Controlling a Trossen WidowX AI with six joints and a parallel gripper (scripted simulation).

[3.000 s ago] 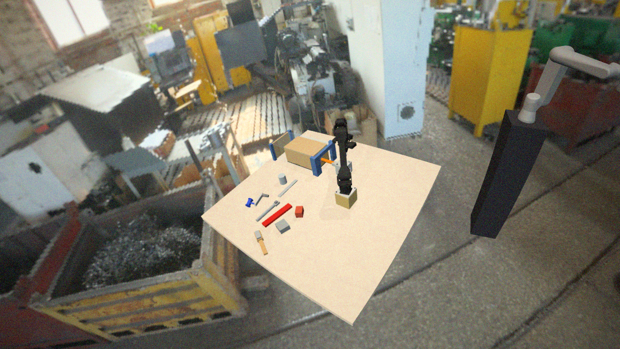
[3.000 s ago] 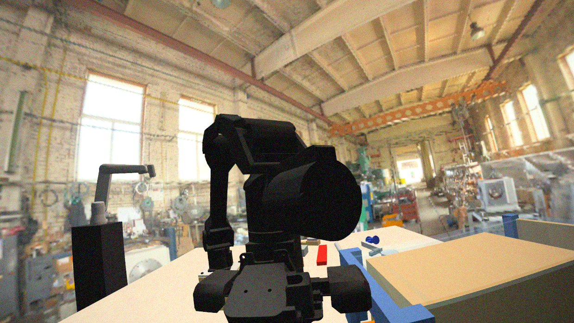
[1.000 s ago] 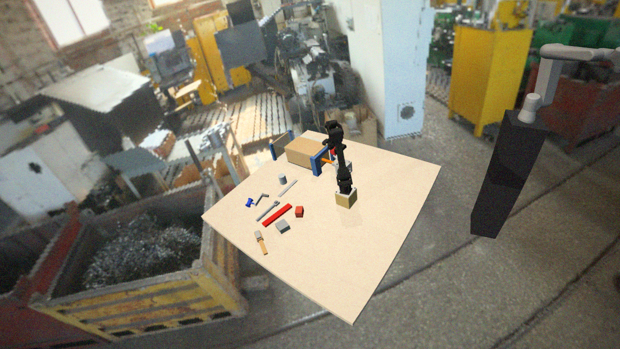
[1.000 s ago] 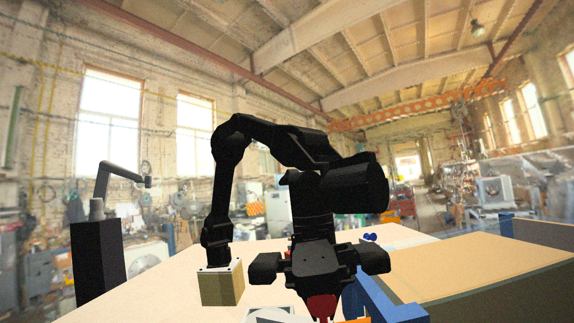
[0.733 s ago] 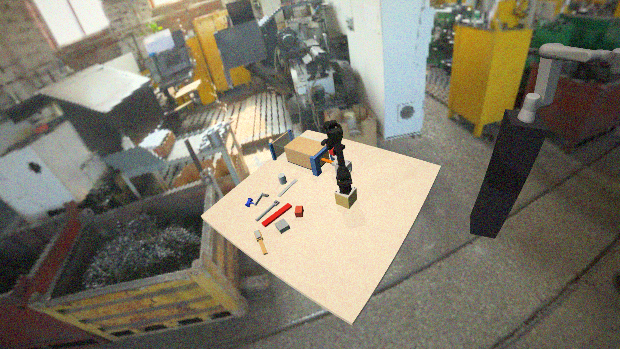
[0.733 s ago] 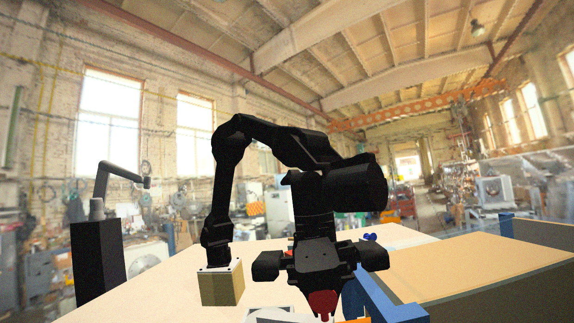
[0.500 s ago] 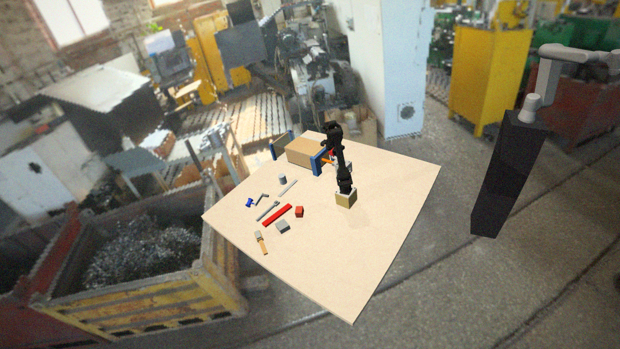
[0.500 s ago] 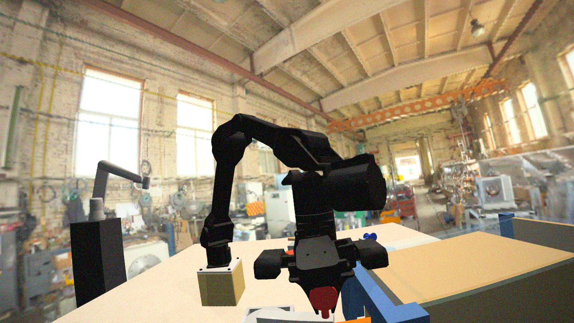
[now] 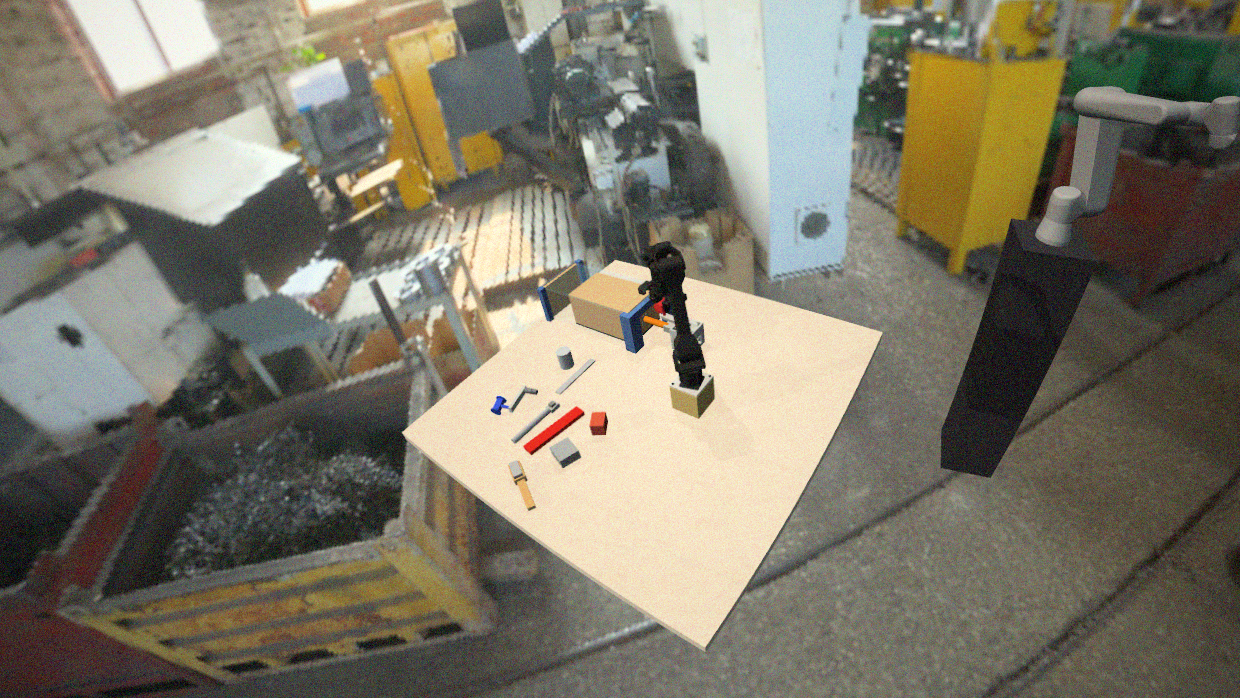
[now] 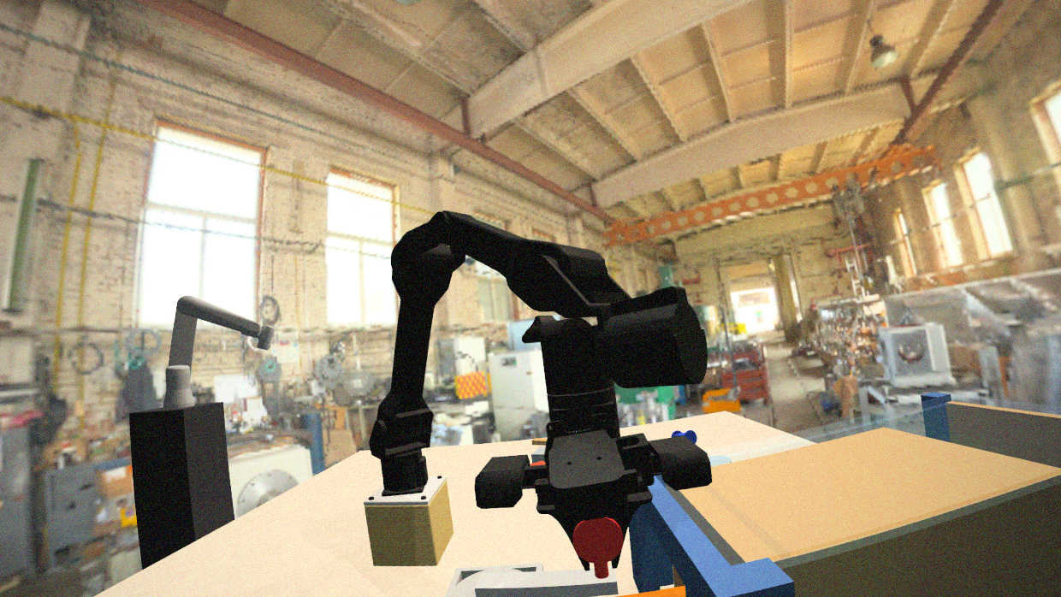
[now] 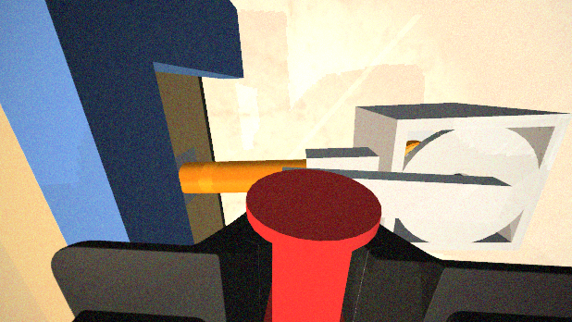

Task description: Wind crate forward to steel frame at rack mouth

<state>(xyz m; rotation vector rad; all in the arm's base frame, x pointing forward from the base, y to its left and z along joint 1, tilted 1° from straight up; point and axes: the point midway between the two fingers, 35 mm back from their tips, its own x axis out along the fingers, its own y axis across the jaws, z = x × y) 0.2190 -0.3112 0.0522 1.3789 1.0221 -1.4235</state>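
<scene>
My gripper tip is 30 mm past the red-knobbed winch handle, 20 mm to the right of it and 10 mm above it. Also, from my gripper tip: red knob: 10 mm to the left, 20 mm above; then blue steel frame: 60 mm ahead, 10 mm below; then grey winch: 110 mm behind, 30 mm to the left, 80 mm below.
</scene>
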